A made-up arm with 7 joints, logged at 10 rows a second.
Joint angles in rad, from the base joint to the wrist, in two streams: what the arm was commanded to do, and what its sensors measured. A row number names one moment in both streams.
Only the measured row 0 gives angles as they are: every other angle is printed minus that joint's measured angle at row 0.
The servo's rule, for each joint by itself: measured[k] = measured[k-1] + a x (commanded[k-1-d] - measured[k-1]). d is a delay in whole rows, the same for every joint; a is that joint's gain. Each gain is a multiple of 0.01, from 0.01 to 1. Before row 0 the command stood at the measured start. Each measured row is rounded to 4 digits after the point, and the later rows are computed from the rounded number. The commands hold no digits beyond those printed.
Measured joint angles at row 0:
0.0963, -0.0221, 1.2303, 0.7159, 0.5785, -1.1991, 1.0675
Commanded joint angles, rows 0 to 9:
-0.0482, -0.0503, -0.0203, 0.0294, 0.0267, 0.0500, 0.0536
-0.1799, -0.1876, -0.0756, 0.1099, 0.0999, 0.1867, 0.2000
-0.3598, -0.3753, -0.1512, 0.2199, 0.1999, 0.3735, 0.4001
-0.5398, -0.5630, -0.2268, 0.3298, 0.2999, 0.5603, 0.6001
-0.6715, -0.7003, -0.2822, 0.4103, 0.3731, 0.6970, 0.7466
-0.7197, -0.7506, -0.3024, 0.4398, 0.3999, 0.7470, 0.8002
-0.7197, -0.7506, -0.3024, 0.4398, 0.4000, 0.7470, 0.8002
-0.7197, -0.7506, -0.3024, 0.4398, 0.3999, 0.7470, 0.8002
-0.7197, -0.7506, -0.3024, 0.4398, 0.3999, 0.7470, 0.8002
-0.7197, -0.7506, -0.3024, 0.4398, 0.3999, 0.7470, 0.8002
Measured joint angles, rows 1 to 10:
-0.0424, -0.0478, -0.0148, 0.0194, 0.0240, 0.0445, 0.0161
-0.1634, -0.1806, -0.0592, 0.0791, 0.0923, 0.1711, 0.0713
-0.3362, -0.3656, -0.1264, 0.1720, 0.1891, 0.3512, 0.1699
-0.5154, -0.5531, -0.1997, 0.2761, 0.2888, 0.5373, 0.2990
-0.6528, -0.6929, -0.2599, 0.3647, 0.3647, 0.6794, 0.4333
-0.7117, -0.7477, -0.2909, 0.4143, 0.3964, 0.7396, 0.5434
-0.7187, -0.7505, -0.2993, 0.4311, 0.3996, 0.7462, 0.6204
-0.7196, -0.7506, -0.3016, 0.4368, 0.3999, 0.7469, 0.6743
-0.7197, -0.7506, -0.3022, 0.4388, 0.3999, 0.7470, 0.7121
-0.7197, -0.7506, -0.3023, 0.4395, 0.3999, 0.7470, 0.7385
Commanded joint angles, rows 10 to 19:
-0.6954, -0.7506, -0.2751, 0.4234, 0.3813, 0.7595, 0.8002
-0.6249, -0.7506, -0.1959, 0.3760, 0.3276, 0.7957, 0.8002
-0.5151, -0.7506, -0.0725, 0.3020, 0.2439, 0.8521, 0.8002
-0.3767, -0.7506, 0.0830, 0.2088, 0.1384, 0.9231, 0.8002
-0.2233, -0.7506, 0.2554, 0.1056, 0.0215, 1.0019, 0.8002
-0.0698, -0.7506, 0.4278, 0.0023, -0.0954, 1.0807, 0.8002
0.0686, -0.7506, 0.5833, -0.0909, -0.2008, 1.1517, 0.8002
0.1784, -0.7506, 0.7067, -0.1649, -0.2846, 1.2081, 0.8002
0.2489, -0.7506, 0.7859, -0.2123, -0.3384, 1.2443, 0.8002
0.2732, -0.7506, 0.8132, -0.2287, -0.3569, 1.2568, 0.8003
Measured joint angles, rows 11 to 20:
-0.6983, -0.7506, -0.2824, 0.4289, 0.3832, 0.7581, 0.7570
-0.6337, -0.7506, -0.2193, 0.3940, 0.3332, 0.7916, 0.7700
-0.5293, -0.7506, -0.1121, 0.3333, 0.2528, 0.8454, 0.7791
-0.3950, -0.7506, 0.0303, 0.2511, 0.1498, 0.9146, 0.7854
-0.2439, -0.7506, 0.1946, 0.1551, 0.0343, 0.9923, 0.7898
-0.0907, -0.7506, 0.3648, 0.0543, -0.0824, 1.0710, 0.7929
0.0495, -0.7506, 0.5243, -0.0415, -0.1890, 1.1428, 0.7951
0.1629, -0.7506, 0.6575, -0.1229, -0.2750, 1.2009, 0.7966
0.2386, -0.7506, 0.7512, -0.1819, -0.3321, 1.2395, 0.7977
0.2690, -0.7506, 0.7965, -0.2128, -0.3544, 1.2549, 0.7985

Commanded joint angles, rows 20 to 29:
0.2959, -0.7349, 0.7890, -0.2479, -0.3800, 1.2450, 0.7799
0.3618, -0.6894, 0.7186, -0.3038, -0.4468, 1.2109, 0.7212
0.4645, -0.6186, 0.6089, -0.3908, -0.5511, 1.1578, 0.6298
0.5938, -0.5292, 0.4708, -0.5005, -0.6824, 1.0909, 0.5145
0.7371, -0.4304, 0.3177, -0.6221, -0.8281, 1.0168, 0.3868
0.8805, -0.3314, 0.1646, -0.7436, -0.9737, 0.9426, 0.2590
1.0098, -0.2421, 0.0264, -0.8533, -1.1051, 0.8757, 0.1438
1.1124, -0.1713, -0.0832, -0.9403, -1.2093, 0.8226, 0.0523
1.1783, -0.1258, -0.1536, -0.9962, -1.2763, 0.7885, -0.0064
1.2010, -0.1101, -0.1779, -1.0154, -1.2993, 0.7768, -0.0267
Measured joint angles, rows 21 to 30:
0.2927, -0.7357, 0.7910, -0.2360, -0.3774, 1.2461, 0.7929
0.3535, -0.6917, 0.7381, -0.2807, -0.4399, 1.2148, 0.7714
0.4512, -0.6223, 0.6438, -0.3534, -0.5400, 1.1641, 0.7289
0.5767, -0.5339, 0.5175, -0.4505, -0.6682, 1.0990, 0.6646
0.7179, -0.4356, 0.3716, -0.5638, -0.8121, 1.0258, 0.5813
0.8610, -0.3366, 0.2205, -0.6825, -0.9575, 0.9518, 0.4846
0.9919, -0.2468, 0.0788, -0.7952, -1.0903, 0.8841, 0.3824
1.0979, -0.1751, -0.0395, -0.8910, -1.1974, 0.8294, 0.2834
1.1687, -0.1283, -0.1228, -0.9604, -1.2684, 0.7930, 0.1965
1.1971, -0.1110, -0.1630, -0.9967, -1.2962, 0.7786, 0.1295

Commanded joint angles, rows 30 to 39:
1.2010, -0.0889, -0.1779, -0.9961, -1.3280, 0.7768, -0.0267
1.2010, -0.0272, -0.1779, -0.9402, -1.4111, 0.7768, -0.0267
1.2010, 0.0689, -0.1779, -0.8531, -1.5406, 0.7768, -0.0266
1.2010, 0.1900, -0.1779, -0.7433, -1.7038, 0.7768, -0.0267
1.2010, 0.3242, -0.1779, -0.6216, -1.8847, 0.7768, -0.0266
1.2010, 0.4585, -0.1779, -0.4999, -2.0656, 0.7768, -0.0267
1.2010, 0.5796, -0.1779, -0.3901, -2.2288, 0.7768, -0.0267
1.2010, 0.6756, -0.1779, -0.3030, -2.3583, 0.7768, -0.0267
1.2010, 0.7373, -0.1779, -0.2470, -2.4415, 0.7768, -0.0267
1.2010, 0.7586, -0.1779, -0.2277, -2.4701, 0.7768, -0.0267
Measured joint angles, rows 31 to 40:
1.2005, -0.0900, -0.1739, -0.9963, -1.3248, 0.7770, 0.0826
1.2009, -0.0303, -0.1768, -0.9593, -1.4025, 0.7768, 0.0498
1.2010, 0.0639, -0.1776, -0.8892, -1.5268, 0.7768, 0.0269
1.2010, 0.1837, -0.1778, -0.7929, -1.6861, 0.7768, 0.0108
1.2010, 0.3172, -0.1779, -0.6798, -1.8648, 0.7768, -0.0004
1.2010, 0.4514, -0.1779, -0.5611, -2.0455, 0.7768, -0.0083
1.2010, 0.5732, -0.1779, -0.4482, -2.2105, 0.7768, -0.0138
1.2010, 0.6705, -0.1779, -0.3524, -2.3435, 0.7768, -0.0177
1.2010, 0.7340, -0.1779, -0.2828, -2.4317, 0.7768, -0.0204
1.2010, 0.7574, -0.1779, -0.2464, -2.4663, 0.7768, -0.0223

